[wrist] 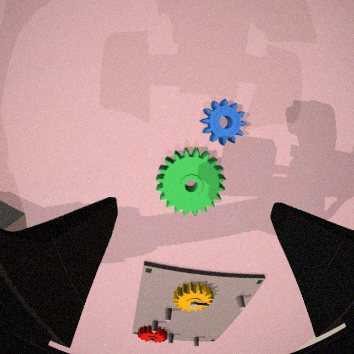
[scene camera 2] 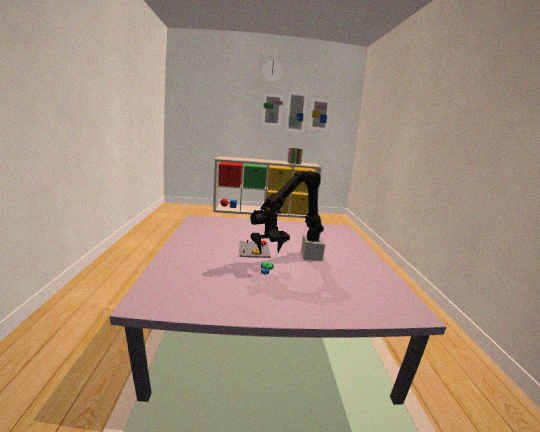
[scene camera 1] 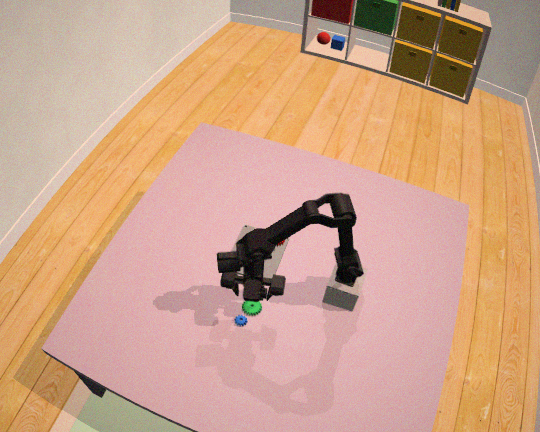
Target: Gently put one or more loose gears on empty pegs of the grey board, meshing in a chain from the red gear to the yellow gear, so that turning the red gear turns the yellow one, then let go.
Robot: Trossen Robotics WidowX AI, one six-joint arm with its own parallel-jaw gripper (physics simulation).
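Places are measured from the arm's base along level axes (x ahead, y left, z up), in centimetres.
Where they show: gripper, fingertip midpoint: [wrist: 198, 208] [scene camera 2: 269, 252]; arm's base, link origin: [scene camera 2: 312, 239] [scene camera 1: 346, 276].
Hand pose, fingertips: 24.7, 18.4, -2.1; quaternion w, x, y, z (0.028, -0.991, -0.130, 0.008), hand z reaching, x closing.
Note:
Things, the pixels of their top centre, and the offset from my fingertips, as dx, dy, dz. Level surfaces: height alone.
- large green gear, top centre: [wrist: 190, 185] [scene camera 1: 252, 305] [scene camera 2: 267, 264] +0.4, -0.9, -6.7
- smaller blue gear, top centre: [wrist: 225, 121] [scene camera 1: 241, 319] [scene camera 2: 265, 269] +1.4, +5.4, -6.7
- grey board, top centre: [wrist: 188, 327] [scene camera 1: 257, 248] [scene camera 2: 254, 244] +7.8, -22.2, -5.4
- yellow gear, top centre: [wrist: 193, 303] [scene camera 2: 257, 250] +6.1, -15.9, -5.8
- red gear, top centre: [wrist: 151, 338] [scene camera 1: 277, 237] [scene camera 2: 261, 241] +3.7, -30.1, -5.9
- pink table, surface height: dz -8.5
A large green gear [scene camera 1: 252, 307] [scene camera 2: 267, 265] [wrist: 179, 188] and a smaller blue gear [scene camera 1: 241, 320] [scene camera 2: 265, 272] [wrist: 215, 120] lie flat and apart on the table. The grey board [scene camera 1: 278, 260] [scene camera 2: 245, 254] [wrist: 150, 290] carries a yellow gear [scene camera 2: 256, 252] [wrist: 193, 297], a red gear [scene camera 1: 281, 242] [scene camera 2: 263, 243] [wrist: 152, 334] and several empty pegs. In scene camera 1 the arm hides much of the board and the yellow gear. My gripper [scene camera 2: 270, 250] [wrist: 198, 208] is open and empty, above the table. In the wrist view the green gear lies just ahead of the gap between the fingertips.
The arm's grey base block [scene camera 1: 341, 296] [scene camera 2: 313, 249] stands on the pink table [scene camera 1: 400, 240] [scene camera 2: 200, 300], right of the board in the scene views. The arm arches from it over the board. Its shadow falls across the table around the loose gears. A shelf unit [scene camera 2: 215, 185] stands by the far wall.

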